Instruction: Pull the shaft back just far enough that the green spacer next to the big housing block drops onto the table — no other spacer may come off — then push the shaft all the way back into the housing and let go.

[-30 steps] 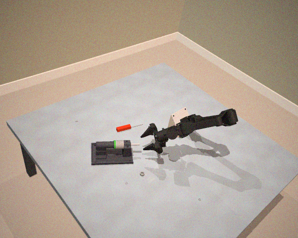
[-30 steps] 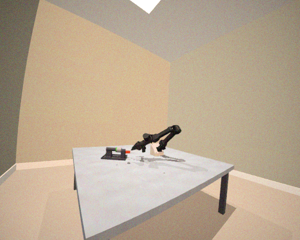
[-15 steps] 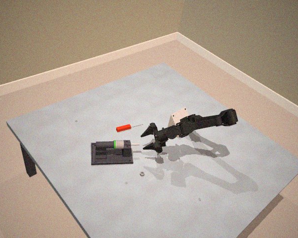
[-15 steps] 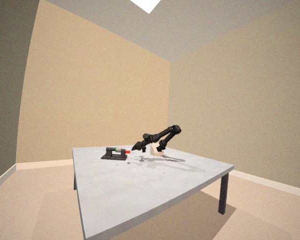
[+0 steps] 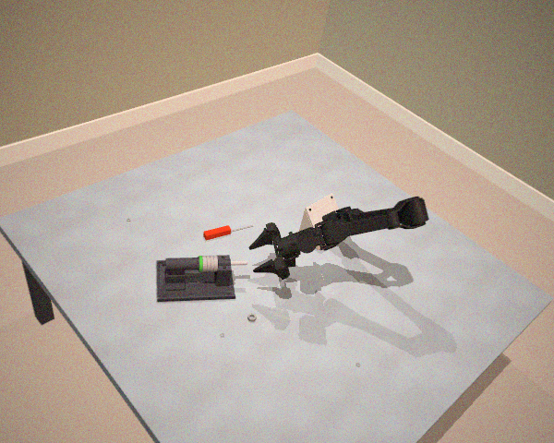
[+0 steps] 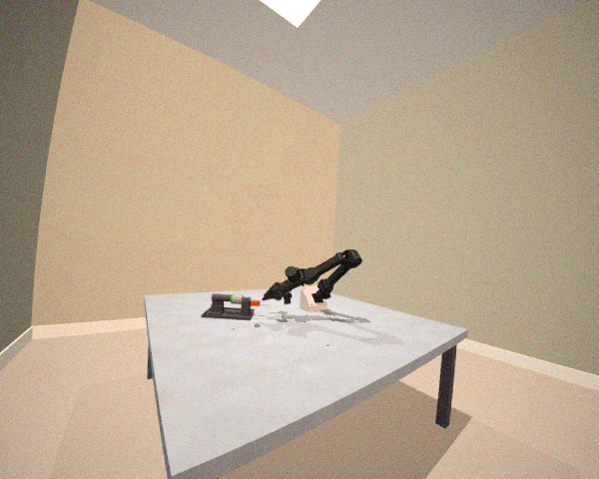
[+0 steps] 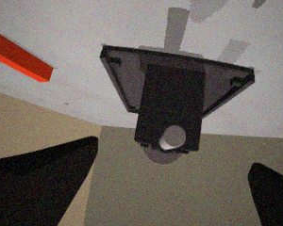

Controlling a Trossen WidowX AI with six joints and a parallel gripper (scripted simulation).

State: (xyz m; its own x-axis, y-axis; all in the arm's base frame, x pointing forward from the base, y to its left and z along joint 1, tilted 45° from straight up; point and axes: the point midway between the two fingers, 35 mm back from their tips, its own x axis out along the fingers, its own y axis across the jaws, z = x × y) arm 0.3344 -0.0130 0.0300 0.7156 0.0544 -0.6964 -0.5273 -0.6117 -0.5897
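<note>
Right now my gripper tip is 9 cm short of the thin grey shaft, 6 cm to the left of it and 1 cm above it. The rest, counted from my gripper tip: green spacer: 13 cm ahead, 8 cm to the right, 1 cm below.
</note>
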